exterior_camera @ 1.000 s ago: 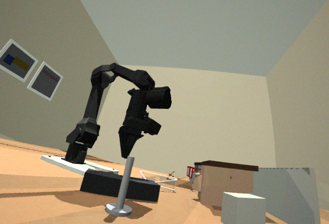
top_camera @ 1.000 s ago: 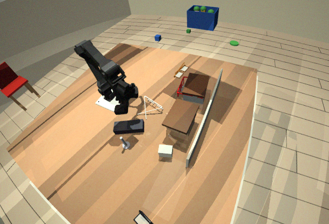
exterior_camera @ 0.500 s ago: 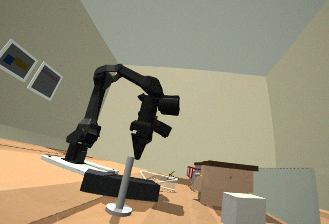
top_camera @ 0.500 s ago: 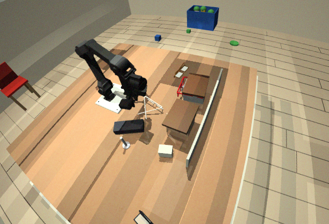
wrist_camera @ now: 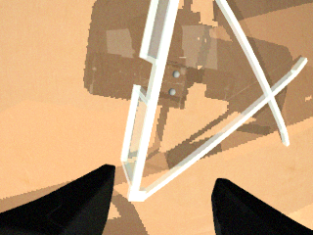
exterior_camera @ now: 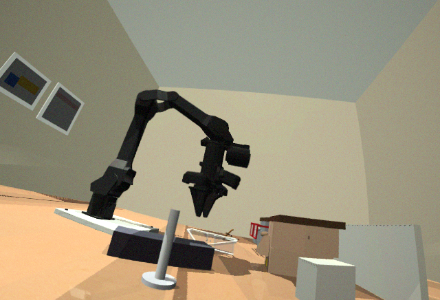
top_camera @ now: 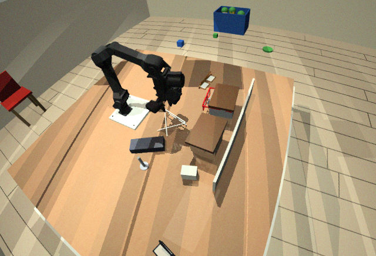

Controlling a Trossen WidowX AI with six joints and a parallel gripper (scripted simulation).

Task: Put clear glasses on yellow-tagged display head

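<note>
My gripper tip is 40 mm short of the round white base, 280 mm to the left of it and 50 mm above it. Also, from my gripper tip: white block (240 mm ahead, 220 mm to the right, 50 mm below); then dark case (190 mm to the right, 60 mm below); then long white panel (340 mm ahead, 70 mm to the left, 20 mm below).
</note>
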